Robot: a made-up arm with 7 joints. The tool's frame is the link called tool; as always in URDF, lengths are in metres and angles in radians. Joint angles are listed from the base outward.
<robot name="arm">
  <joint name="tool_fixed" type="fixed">
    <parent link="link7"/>
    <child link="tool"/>
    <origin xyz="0 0 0" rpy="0 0 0"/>
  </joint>
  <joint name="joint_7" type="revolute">
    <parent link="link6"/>
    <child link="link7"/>
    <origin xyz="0 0 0" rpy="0 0 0"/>
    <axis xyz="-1 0 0"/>
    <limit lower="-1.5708" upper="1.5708"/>
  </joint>
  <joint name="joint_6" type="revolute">
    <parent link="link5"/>
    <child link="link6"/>
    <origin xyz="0 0 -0.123" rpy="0 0 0"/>
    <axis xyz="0 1 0"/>
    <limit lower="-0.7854" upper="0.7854"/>
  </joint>
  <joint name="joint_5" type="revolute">
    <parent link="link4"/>
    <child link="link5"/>
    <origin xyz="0 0 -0.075" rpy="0 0 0"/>
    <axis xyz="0 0 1"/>
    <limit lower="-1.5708" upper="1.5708"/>
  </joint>
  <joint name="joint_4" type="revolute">
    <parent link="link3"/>
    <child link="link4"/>
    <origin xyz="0 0 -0.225" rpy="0 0 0"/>
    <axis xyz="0 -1 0"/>
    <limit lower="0" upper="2.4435"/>
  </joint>
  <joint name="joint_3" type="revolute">
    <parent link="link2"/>
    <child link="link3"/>
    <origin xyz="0 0 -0.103" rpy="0 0 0"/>
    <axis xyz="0 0 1"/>
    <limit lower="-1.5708" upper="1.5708"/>
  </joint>
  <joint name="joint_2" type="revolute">
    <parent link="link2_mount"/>
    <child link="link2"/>
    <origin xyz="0 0.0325 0" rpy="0 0 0"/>
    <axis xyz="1 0 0"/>
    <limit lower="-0.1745" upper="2"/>
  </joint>
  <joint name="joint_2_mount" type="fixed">
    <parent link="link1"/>
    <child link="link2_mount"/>
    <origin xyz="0 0.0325 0" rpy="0 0 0"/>
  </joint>
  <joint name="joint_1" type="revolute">
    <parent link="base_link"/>
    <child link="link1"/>
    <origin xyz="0 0.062 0" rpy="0 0 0"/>
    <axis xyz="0 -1 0"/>
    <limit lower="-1.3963" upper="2"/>
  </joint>
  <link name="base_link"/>
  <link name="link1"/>
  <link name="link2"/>
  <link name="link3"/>
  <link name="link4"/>
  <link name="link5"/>
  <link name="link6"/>
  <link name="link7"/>
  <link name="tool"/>
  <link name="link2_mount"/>
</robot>
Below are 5 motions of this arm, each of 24 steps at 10 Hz.
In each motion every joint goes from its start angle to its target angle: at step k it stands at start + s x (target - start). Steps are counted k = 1, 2, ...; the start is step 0. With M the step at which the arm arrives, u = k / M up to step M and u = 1 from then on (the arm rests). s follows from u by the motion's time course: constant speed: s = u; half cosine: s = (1 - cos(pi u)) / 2; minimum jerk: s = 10 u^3 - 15 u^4 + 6 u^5.
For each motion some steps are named. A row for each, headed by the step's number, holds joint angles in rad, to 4 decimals.
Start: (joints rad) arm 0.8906 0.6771 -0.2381 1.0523 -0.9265 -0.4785 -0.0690
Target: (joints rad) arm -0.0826 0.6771 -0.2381 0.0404 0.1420 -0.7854 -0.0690
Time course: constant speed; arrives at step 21
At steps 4, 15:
4: 0.7052 0.6771 -0.2381 0.8596 -0.7230 -0.5370 -0.0690
15: 0.1955 0.6771 -0.2381 0.3295 -0.1633 -0.6977 -0.0690

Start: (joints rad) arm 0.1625 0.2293 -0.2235 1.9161 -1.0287 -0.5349 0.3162
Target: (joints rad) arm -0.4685 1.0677 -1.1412 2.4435 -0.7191 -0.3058 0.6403
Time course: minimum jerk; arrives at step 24
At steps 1, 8, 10, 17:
1: 0.1621 0.2299 -0.2241 1.9165 -1.0285 -0.5347 0.3164
8: 0.0301 0.4053 -0.4161 2.0268 -0.9637 -0.4868 0.3842
10: -0.0562 0.5199 -0.5416 2.0989 -0.9214 -0.4555 0.4285
17: -0.3724 0.9401 -1.0015 2.3632 -0.7662 -0.3407 0.5910

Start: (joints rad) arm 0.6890 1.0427 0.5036 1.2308 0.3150 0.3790 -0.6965
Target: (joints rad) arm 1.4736 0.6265 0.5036 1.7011 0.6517 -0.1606 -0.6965
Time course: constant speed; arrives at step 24
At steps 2, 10, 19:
2: 0.7544 1.0080 0.5036 1.2700 0.3431 0.3340 -0.6965
10: 1.0159 0.8693 0.5036 1.4268 0.4553 0.1542 -0.6965
19: 1.3101 0.7132 0.5036 1.6031 0.5816 -0.0482 -0.6965

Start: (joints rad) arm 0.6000 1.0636 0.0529 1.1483 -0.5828 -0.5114 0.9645
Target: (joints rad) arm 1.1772 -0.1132 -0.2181 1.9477 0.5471 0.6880 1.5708
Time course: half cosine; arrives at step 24
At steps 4, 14, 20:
4: 0.6387 0.9848 0.0347 1.2018 -0.5071 -0.4311 1.0051
14: 0.9633 0.3229 -0.1177 1.6514 0.1284 0.2435 1.3461
20: 1.1385 -0.0344 -0.1999 1.8942 0.4714 0.6077 1.5302

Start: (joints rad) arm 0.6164 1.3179 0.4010 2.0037 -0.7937 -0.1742 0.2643
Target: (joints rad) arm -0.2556 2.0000 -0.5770 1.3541 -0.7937 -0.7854 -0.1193
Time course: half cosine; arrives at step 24
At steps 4, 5, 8, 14, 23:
4: 0.5580 1.3636 0.3355 1.9602 -0.7937 -0.2151 0.2386
5: 0.5263 1.3884 0.2999 1.9366 -0.7937 -0.2374 0.2247
8: 0.3984 1.4884 0.1565 1.8413 -0.7937 -0.3270 0.1684
14: 0.0676 1.7472 -0.2146 1.5948 -0.7937 -0.5589 0.0229
23: -0.2519 1.9971 -0.5728 1.3569 -0.7937 -0.7828 -0.1177

